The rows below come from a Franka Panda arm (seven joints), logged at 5 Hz.
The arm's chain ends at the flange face. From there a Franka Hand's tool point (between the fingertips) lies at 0.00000 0.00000 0.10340 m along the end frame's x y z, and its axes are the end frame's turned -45 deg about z.
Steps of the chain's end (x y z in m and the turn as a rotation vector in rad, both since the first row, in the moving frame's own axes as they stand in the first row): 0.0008 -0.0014 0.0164 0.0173 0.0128 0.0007; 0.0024 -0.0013 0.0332 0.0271 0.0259 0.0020; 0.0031 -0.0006 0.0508 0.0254 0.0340 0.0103; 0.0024 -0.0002 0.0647 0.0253 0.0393 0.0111; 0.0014 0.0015 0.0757 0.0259 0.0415 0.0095; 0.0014 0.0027 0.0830 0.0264 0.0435 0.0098
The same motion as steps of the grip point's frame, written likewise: 0.0038 -0.0008 0.0164 0.0032 0.0213 0.0007; 0.0065 0.0007 0.0331 0.0008 0.0375 0.0020; 0.0070 0.0024 0.0507 -0.0061 0.0420 0.0103; 0.0066 0.0026 0.0646 -0.0099 0.0457 0.0111; 0.0048 0.0032 0.0756 -0.0110 0.0477 0.0095; 0.0042 0.0042 0.0829 -0.0121 0.0494 0.0098
